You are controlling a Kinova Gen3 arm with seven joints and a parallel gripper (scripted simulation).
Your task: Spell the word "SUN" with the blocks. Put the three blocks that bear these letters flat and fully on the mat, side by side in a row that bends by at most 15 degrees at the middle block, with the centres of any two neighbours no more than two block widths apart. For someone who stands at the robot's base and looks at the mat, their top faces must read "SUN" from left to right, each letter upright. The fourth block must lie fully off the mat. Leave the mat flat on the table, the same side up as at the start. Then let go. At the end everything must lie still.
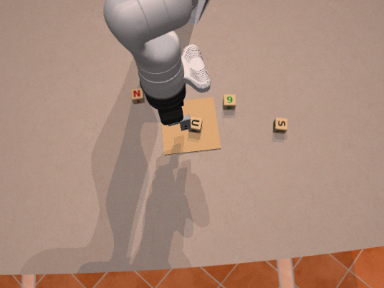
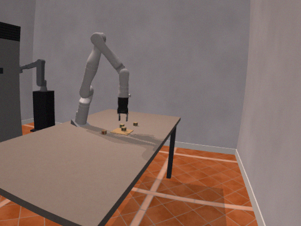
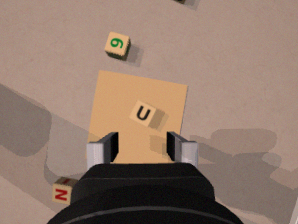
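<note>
My hand is 3 cm to the right of the U block and 9 cm above it. From my hand the other things lie so: mat 1 cm behind, 2 cm to the left, 10 cm below; then N block 12 cm behind, 9 cm to the right, 9 cm below; then green 9 block 3 cm behind, 13 cm to the left, 9 cm below.
</note>
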